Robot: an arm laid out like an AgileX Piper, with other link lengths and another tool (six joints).
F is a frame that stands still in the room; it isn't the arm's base.
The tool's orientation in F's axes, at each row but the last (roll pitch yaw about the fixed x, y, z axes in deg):
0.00, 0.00, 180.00
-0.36, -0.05, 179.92
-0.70, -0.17, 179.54
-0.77, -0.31, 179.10
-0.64, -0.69, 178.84
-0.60, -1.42, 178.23
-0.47, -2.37, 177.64
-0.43, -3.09, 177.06
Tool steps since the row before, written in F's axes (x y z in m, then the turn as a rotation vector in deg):
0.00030, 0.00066, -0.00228, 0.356, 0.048, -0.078
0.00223, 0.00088, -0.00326, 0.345, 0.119, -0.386
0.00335, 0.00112, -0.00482, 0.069, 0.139, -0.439
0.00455, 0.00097, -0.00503, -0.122, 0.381, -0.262
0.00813, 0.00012, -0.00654, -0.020, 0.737, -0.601
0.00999, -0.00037, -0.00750, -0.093, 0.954, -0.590
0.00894, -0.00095, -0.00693, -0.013, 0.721, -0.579
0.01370, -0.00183, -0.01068, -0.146, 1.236, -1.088
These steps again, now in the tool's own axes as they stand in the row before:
-0.00030, -0.00066, -0.00228, -0.356, -0.048, -0.078
-0.00223, -0.00086, -0.00326, -0.345, -0.117, -0.386
-0.00336, -0.00109, -0.00482, -0.069, -0.134, -0.440
-0.00456, -0.00097, -0.00502, 0.127, -0.375, -0.268
-0.00820, -0.00021, -0.00644, 0.028, -0.730, -0.610
-0.01018, 0.00014, -0.00725, 0.108, -0.944, -0.603
-0.00925, 0.00063, -0.00655, 0.019, -0.715, -0.586
-0.01433, 0.00120, -0.00991, 0.150, -1.219, -1.107

